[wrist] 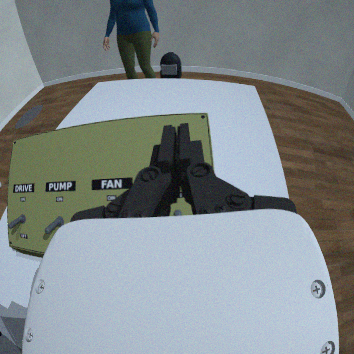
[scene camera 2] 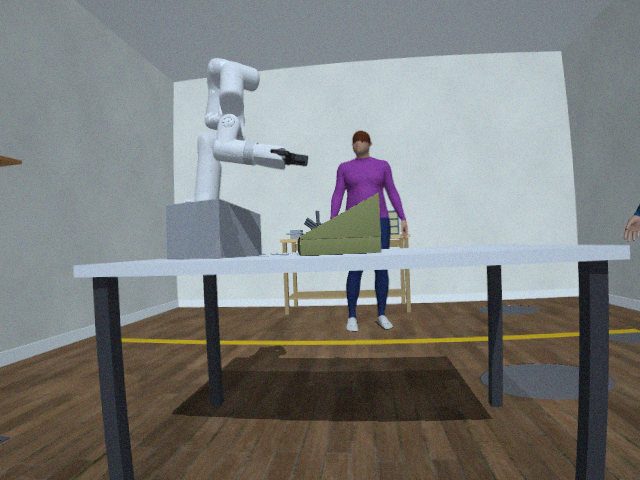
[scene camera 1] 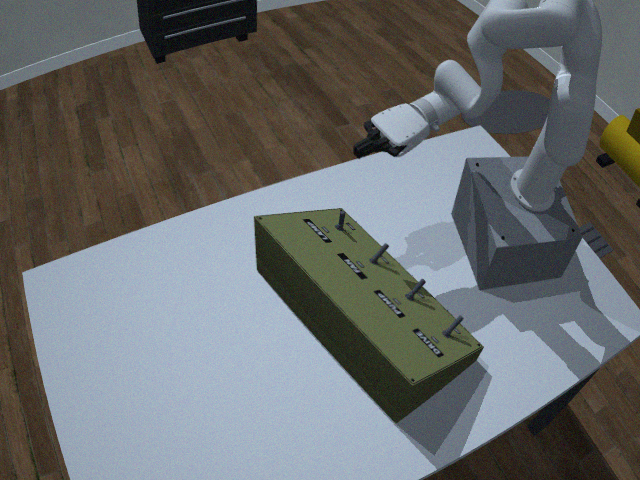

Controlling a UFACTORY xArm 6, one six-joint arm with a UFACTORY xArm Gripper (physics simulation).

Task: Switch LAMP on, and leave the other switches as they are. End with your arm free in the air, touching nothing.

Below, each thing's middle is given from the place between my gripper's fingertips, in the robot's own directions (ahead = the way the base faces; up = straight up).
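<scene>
For the olive sloped switch box (scene camera 1: pixel 396 346), the position of my hand is 90 mm short of it, 190 mm to the right of it and 220 mm above it.
</scene>
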